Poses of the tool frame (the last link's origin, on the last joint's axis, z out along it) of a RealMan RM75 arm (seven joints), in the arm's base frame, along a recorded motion.
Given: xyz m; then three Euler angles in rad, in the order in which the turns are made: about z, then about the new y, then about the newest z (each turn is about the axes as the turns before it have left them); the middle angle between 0 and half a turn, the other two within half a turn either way.
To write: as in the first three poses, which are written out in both.
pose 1, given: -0.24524 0.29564 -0.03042 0.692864 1.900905 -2.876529
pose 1, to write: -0.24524 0.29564 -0.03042 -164.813 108.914 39.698
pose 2, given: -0.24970 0.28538 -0.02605 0.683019 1.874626 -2.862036
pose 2, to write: -0.24970 0.28538 -0.02605 -163.983 107.408 39.134
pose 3, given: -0.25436 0.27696 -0.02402 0.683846 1.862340 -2.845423
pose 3, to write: -0.25436 0.27696 -0.02402 -163.031 106.704 39.181
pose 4, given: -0.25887 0.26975 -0.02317 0.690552 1.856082 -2.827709
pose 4, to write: -0.25887 0.26975 -0.02317 -162.016 106.346 39.566
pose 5, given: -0.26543 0.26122 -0.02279 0.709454 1.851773 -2.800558
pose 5, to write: -0.26543 0.26122 -0.02279 -160.460 106.099 40.649
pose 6, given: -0.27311 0.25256 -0.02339 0.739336 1.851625 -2.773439
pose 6, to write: -0.27311 0.25256 -0.02339 -158.906 106.090 42.361
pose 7, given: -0.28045 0.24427 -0.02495 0.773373 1.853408 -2.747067
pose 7, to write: -0.28045 0.24427 -0.02495 -157.395 106.192 44.311
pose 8, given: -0.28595 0.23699 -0.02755 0.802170 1.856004 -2.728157
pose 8, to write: -0.28595 0.23699 -0.02755 -156.312 106.341 45.961
